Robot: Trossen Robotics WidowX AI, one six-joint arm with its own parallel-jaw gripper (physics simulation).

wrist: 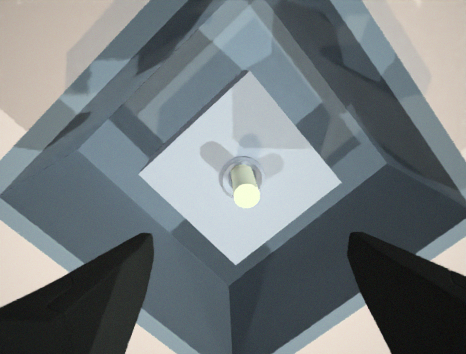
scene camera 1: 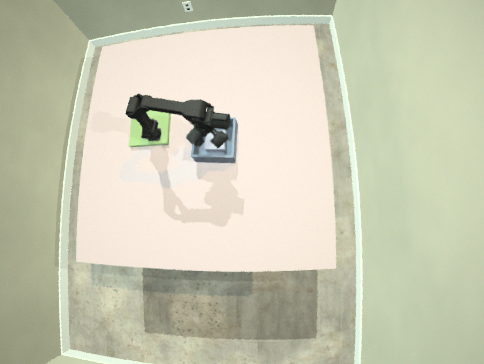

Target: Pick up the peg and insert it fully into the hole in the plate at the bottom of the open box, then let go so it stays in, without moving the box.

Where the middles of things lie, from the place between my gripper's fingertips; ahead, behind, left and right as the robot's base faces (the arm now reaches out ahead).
Now: the blue-grey box (scene camera 1: pixel 198 154) 10 mm to the left of my hand and 90 mm below it. From my hand the other things lie so: light grey plate (wrist: pixel 242 125) 10 mm to the left, 110 mm below; pale peg (wrist: pixel 246 194) 10 mm to the left, 90 mm below.
